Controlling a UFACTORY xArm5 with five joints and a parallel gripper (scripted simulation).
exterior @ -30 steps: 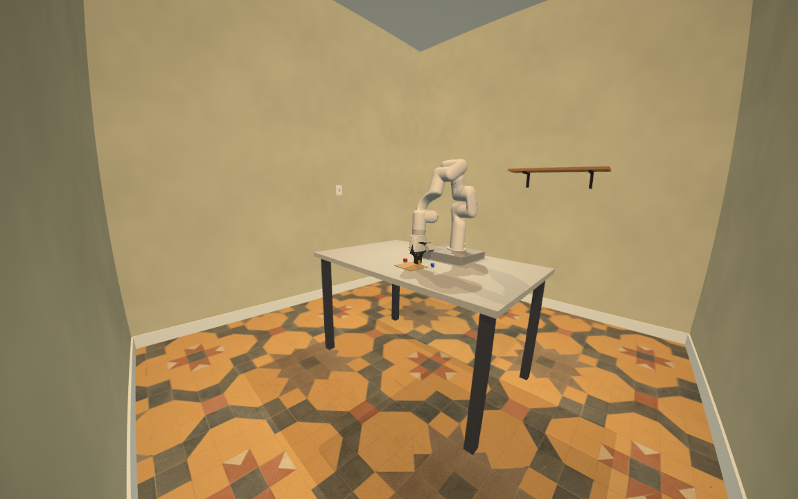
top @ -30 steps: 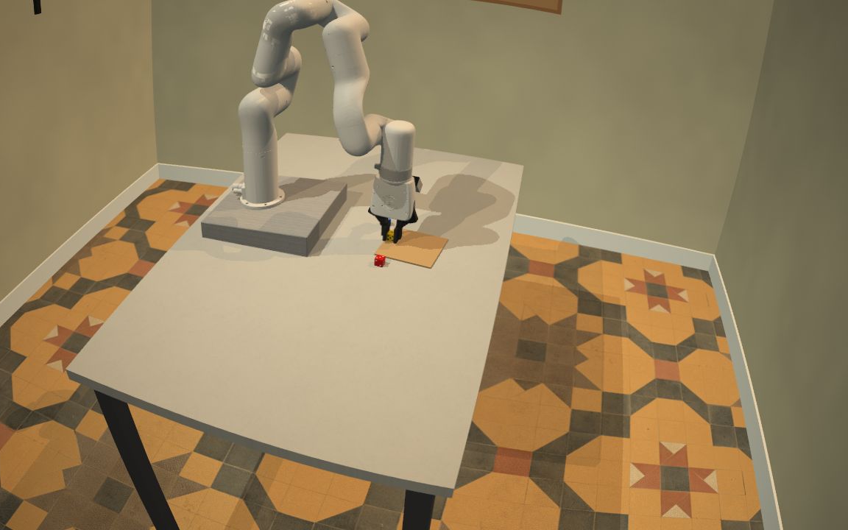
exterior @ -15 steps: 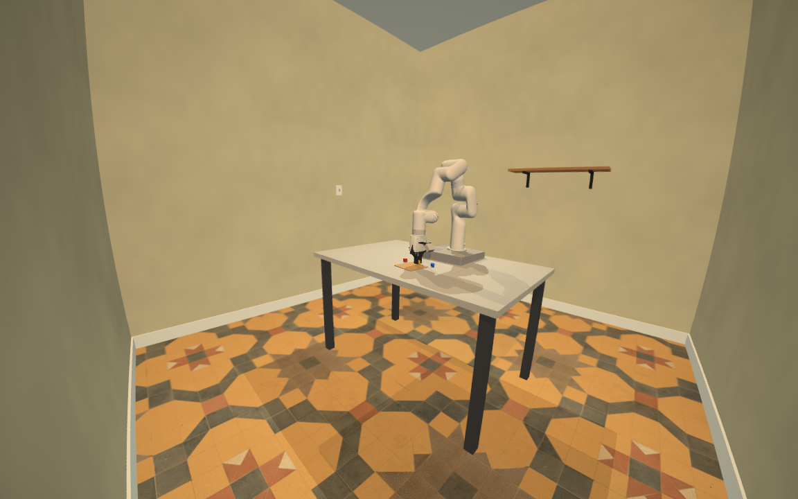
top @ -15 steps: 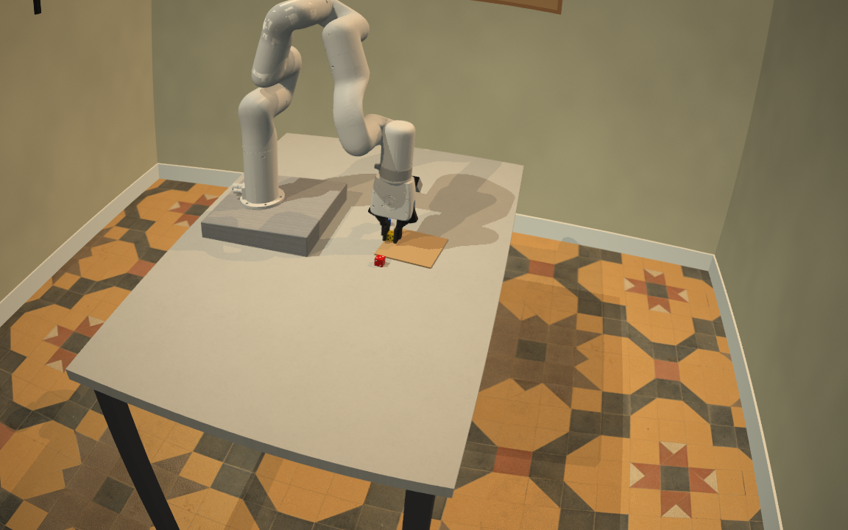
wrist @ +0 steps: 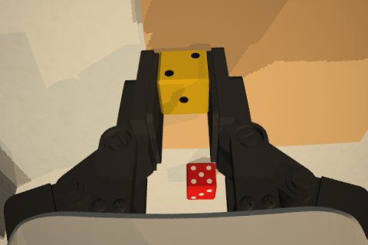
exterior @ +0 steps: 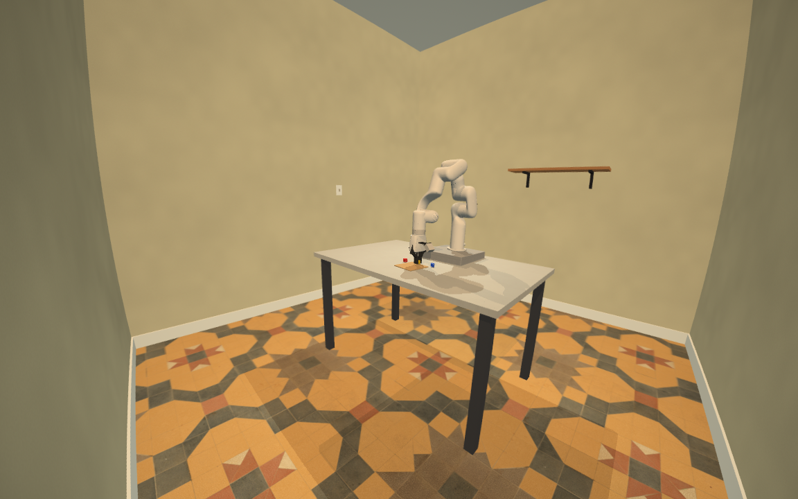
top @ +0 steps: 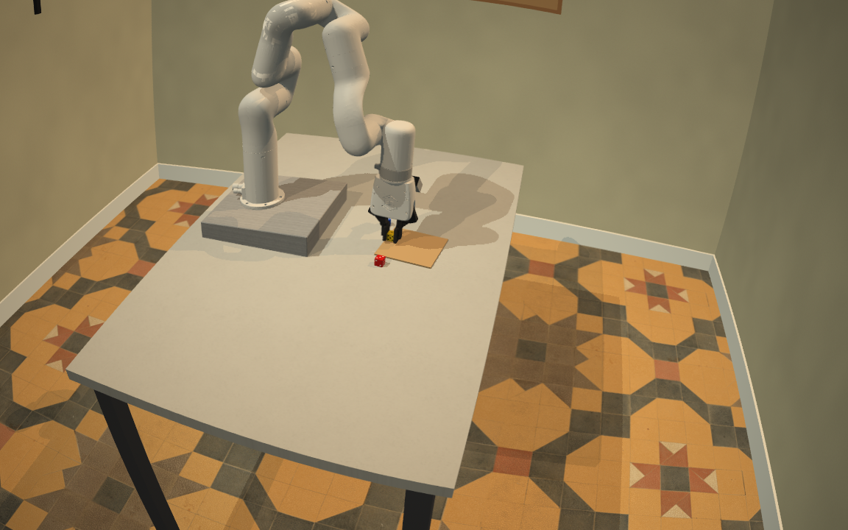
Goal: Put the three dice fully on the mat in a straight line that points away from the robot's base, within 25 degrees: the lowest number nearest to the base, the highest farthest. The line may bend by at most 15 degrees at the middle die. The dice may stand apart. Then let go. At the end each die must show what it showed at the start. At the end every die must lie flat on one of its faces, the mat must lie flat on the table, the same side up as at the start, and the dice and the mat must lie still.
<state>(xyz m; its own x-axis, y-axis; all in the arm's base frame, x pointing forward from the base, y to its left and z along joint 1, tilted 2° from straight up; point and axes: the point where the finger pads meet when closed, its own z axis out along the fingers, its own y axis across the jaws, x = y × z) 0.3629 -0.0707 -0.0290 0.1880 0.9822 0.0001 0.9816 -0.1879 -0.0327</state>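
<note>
Now: hand 10 mm above the yellow die. Round my hand: red die: 100 mm to the right, 20 mm below, 10 mm behind; then blue die: 90 mm to the left, 30 mm behind, 20 mm below; then mat: 50 mm ahead, 30 mm below, 10 mm to the right.
</note>
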